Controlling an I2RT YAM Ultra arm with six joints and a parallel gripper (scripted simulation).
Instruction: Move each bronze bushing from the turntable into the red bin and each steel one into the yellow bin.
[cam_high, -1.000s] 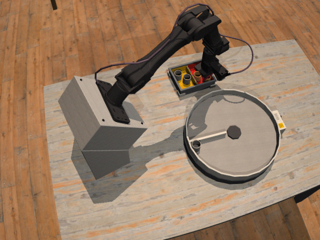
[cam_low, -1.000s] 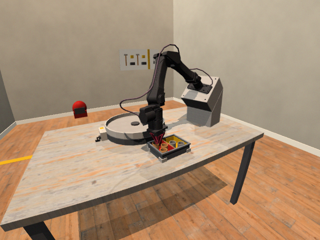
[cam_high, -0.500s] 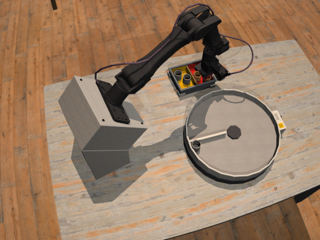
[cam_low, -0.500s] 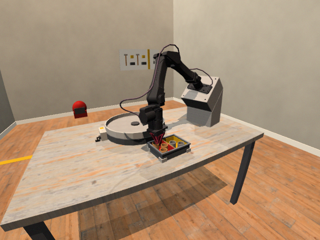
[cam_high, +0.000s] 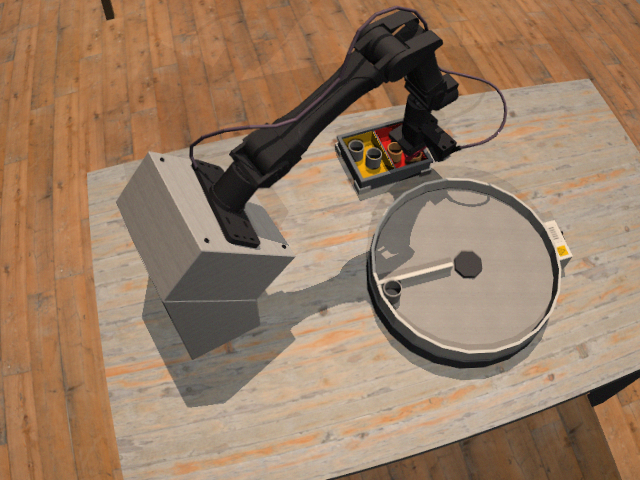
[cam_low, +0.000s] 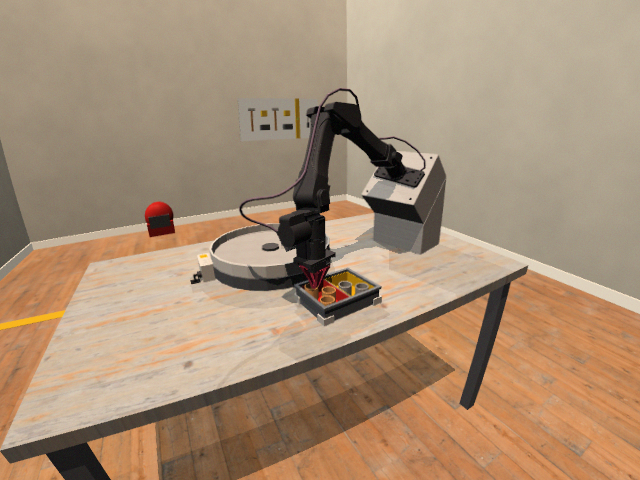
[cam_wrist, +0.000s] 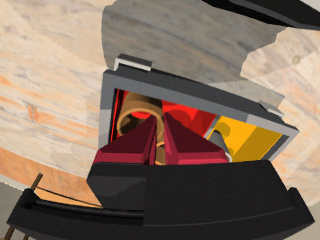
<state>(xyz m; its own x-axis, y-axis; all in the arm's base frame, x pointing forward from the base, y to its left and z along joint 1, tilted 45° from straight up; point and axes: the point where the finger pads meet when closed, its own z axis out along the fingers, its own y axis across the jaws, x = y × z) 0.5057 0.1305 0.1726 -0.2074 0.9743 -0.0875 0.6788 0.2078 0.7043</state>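
The red bin is 4 cm to the left of my hand and 3 cm below it. Also, from my hand: turntable (31 cm to the right, 1 cm behind, 1 cm above); two-part bin tray (5 cm behind, 4 cm to the left, 2 cm below); yellow bin (9 cm behind, 4 cm to the left, 3 cm below).
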